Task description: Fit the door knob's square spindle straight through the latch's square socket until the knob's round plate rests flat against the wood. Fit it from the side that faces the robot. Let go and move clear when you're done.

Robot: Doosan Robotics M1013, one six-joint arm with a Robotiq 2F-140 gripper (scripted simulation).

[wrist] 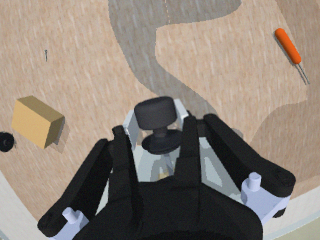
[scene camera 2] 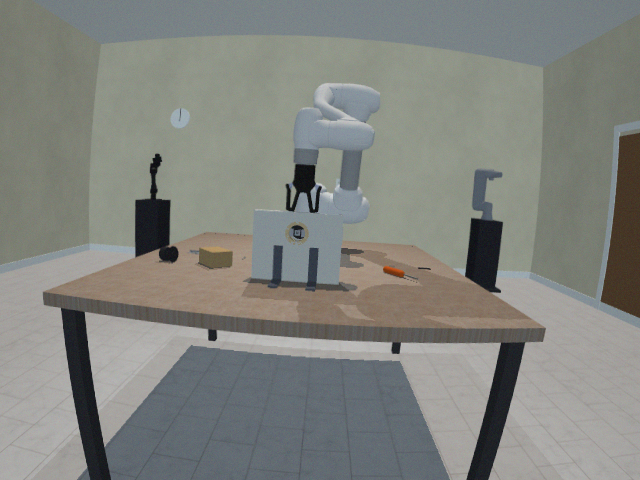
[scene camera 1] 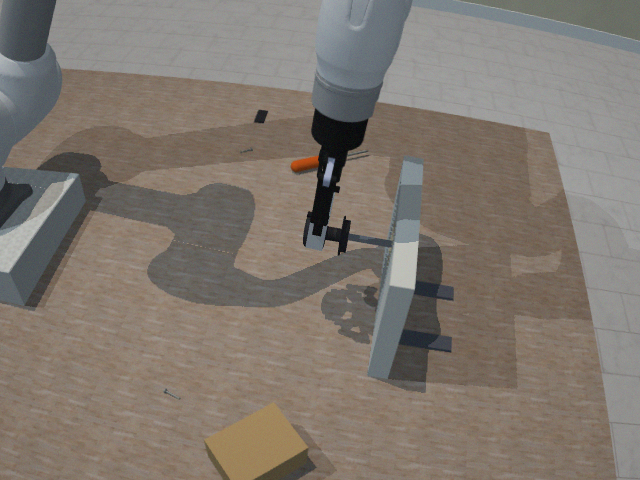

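The gripper [scene camera 1: 317, 233] is visible, and the wrist view has it too [wrist: 156, 113]. Also visible: a white door panel [wrist: 214, 174] and a tan box [wrist: 39, 123].
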